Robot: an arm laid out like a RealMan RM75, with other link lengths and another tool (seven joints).
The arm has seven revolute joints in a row. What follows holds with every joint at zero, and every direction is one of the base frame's. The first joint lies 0.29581 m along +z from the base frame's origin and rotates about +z. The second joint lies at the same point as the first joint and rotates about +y. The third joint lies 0.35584 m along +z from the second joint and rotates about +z. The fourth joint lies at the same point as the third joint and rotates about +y. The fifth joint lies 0.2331 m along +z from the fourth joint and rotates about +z. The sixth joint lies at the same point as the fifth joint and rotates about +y. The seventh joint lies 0.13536 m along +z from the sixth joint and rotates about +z. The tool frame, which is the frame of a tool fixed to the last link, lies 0.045 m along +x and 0.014 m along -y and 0.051 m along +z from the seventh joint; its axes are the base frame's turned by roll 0, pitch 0.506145 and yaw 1.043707 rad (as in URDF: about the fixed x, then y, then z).
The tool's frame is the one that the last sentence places.
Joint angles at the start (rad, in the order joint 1, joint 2, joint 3, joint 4, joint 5, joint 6, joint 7):
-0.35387 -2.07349 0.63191 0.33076 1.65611 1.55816 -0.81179
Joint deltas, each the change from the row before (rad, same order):
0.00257 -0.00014 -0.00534 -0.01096 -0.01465 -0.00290 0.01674
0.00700 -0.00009 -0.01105 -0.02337 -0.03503 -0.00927 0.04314
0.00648 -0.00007 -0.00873 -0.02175 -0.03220 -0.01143 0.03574
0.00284 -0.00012 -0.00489 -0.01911 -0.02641 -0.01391 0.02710
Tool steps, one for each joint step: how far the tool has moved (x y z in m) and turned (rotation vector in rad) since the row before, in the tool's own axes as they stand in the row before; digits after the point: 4 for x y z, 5 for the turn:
0.0003 0.0000 -0.0021 0.01409 -0.01030 0.01216
0.0005 0.0001 -0.0055 0.02829 -0.02875 0.03252
-0.0002 0.0005 -0.0054 0.02509 -0.03045 0.02448
-0.0014 0.0007 -0.0035 0.01790 -0.02702 0.01581

